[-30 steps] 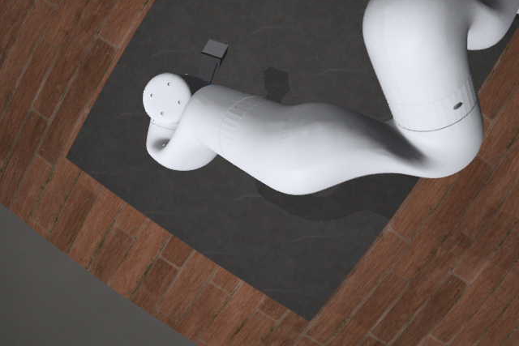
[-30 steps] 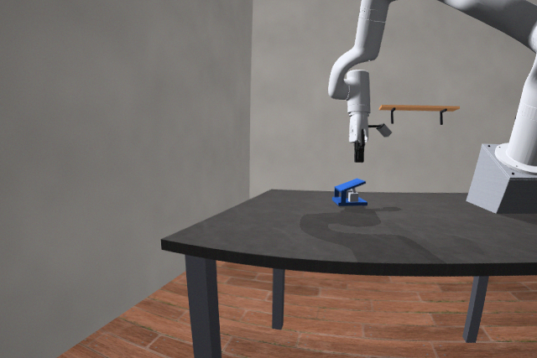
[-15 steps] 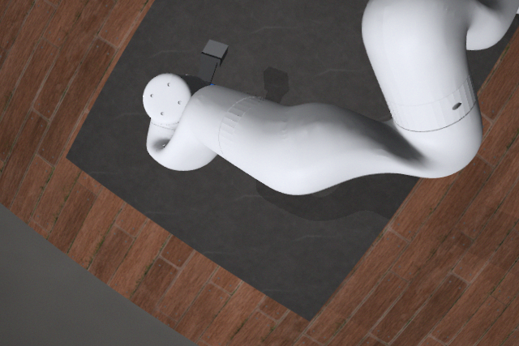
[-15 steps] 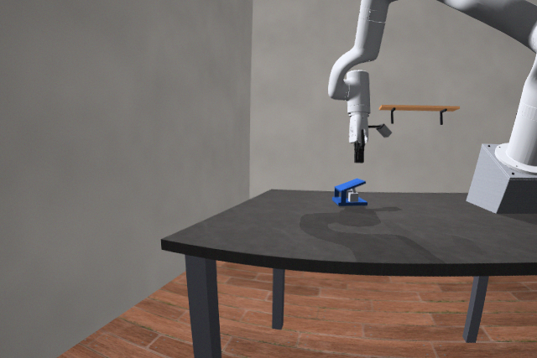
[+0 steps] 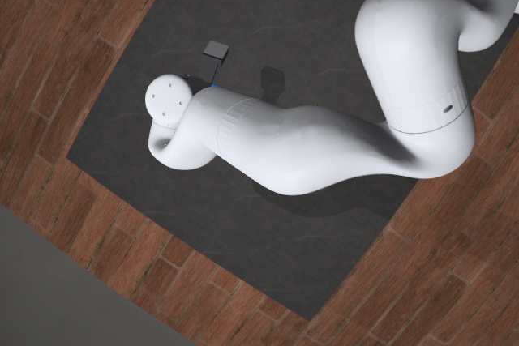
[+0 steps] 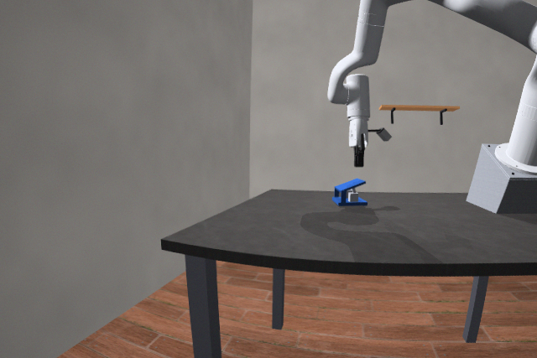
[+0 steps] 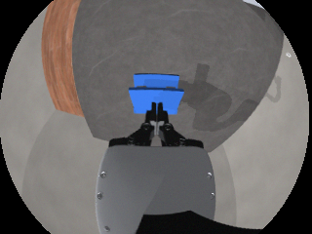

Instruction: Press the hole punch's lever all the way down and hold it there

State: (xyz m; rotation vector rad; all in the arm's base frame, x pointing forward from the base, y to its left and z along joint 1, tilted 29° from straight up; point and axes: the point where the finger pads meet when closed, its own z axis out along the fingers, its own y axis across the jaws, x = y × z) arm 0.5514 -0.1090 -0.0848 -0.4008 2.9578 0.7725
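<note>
My hand is 110 mm above the blue hole punch, 40 mm short of it and 10 mm to the right of it.
</note>
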